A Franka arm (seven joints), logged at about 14 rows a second.
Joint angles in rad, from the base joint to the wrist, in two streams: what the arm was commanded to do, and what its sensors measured. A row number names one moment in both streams.
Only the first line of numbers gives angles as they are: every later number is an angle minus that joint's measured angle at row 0.
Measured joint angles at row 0: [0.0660 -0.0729 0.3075 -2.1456 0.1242 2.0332 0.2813]
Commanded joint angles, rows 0 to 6: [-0.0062 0.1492 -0.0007 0.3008 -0.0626 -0.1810 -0.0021]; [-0.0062 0.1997 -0.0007 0.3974 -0.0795 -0.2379 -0.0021]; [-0.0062 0.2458 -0.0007 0.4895 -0.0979 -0.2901 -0.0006]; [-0.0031 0.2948 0.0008 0.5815 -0.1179 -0.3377 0.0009]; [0.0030 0.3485 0.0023 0.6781 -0.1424 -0.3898 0.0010]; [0.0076 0.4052 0.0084 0.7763 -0.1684 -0.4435 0.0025]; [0.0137 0.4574 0.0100 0.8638 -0.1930 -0.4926 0.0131]
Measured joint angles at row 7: [-0.0020 0.2996 -0.0008 0.6094 -0.1400 -0.3669 0.0000]
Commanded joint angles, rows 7 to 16: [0.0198 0.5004 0.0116 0.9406 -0.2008 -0.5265 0.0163]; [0.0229 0.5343 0.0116 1.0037 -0.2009 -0.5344 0.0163]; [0.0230 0.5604 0.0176 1.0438 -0.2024 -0.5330 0.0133]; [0.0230 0.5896 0.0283 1.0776 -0.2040 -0.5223 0.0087]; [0.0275 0.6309 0.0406 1.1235 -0.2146 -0.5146 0.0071]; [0.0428 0.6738 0.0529 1.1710 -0.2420 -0.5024 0.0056]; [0.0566 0.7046 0.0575 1.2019 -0.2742 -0.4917 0.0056]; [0.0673 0.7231 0.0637 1.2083 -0.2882 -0.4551 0.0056]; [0.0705 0.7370 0.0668 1.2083 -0.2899 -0.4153 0.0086]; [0.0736 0.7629 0.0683 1.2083 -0.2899 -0.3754 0.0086]
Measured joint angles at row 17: [0.0588 0.6970 0.0541 1.1291 -0.2599 -0.4073 0.0002]
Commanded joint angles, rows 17 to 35: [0.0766 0.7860 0.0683 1.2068 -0.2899 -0.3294 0.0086]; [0.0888 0.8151 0.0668 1.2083 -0.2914 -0.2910 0.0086]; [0.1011 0.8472 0.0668 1.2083 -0.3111 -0.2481 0.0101]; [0.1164 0.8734 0.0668 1.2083 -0.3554 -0.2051 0.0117]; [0.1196 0.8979 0.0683 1.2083 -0.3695 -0.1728 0.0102]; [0.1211 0.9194 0.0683 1.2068 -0.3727 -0.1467 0.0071]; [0.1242 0.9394 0.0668 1.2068 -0.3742 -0.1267 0.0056]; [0.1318 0.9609 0.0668 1.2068 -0.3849 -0.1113 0.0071]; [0.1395 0.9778 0.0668 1.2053 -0.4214 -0.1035 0.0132]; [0.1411 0.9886 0.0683 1.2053 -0.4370 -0.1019 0.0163]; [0.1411 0.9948 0.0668 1.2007 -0.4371 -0.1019 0.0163]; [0.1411 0.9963 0.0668 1.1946 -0.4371 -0.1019 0.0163]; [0.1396 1.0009 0.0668 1.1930 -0.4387 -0.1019 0.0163]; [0.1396 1.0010 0.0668 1.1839 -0.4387 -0.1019 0.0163]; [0.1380 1.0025 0.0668 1.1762 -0.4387 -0.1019 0.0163]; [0.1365 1.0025 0.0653 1.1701 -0.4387 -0.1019 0.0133]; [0.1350 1.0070 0.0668 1.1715 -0.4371 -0.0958 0.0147]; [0.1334 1.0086 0.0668 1.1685 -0.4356 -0.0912 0.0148]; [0.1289 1.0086 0.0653 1.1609 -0.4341 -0.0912 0.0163]
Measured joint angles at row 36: [0.1339 1.0021 0.0555 1.1505 -0.4092 -0.0939 0.0007]
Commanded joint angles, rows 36 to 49: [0.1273 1.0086 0.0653 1.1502 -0.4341 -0.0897 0.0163]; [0.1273 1.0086 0.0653 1.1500 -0.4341 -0.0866 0.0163]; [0.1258 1.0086 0.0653 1.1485 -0.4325 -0.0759 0.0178]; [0.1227 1.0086 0.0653 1.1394 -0.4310 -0.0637 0.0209]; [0.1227 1.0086 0.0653 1.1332 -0.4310 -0.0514 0.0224]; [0.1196 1.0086 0.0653 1.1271 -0.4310 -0.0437 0.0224]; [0.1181 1.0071 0.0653 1.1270 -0.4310 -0.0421 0.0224]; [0.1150 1.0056 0.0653 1.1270 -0.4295 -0.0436 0.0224]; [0.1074 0.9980 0.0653 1.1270 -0.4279 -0.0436 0.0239]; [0.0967 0.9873 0.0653 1.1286 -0.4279 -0.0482 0.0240]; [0.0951 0.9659 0.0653 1.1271 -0.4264 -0.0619 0.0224]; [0.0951 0.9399 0.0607 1.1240 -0.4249 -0.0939 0.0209]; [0.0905 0.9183 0.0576 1.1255 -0.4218 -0.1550 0.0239]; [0.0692 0.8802 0.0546 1.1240 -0.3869 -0.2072 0.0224]
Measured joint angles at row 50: [0.0928 0.9603 0.0543 1.1441 -0.4072 -0.1187 0.0023]
